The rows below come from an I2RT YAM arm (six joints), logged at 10 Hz.
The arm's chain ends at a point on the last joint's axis. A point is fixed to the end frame.
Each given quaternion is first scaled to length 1.
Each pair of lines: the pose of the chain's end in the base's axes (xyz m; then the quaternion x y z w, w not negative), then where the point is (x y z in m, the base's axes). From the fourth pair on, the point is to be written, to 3 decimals.
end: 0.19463, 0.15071, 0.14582, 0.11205, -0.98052, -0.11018, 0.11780
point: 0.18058 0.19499 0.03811
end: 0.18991, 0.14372, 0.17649, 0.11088, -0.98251, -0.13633, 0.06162
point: 0.18805 0.19492 0.07096
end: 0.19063, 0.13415, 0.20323, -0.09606, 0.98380, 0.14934, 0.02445
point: 0.20859 0.18933 0.10128
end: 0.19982, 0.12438, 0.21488, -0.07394, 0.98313, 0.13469, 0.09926
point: 0.236 0.176 0.116
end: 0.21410, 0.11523, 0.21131, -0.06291, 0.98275, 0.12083, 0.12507
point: 0.257 0.164 0.113
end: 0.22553, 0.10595, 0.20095, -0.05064, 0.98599, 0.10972, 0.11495
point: 0.267 0.152 0.101
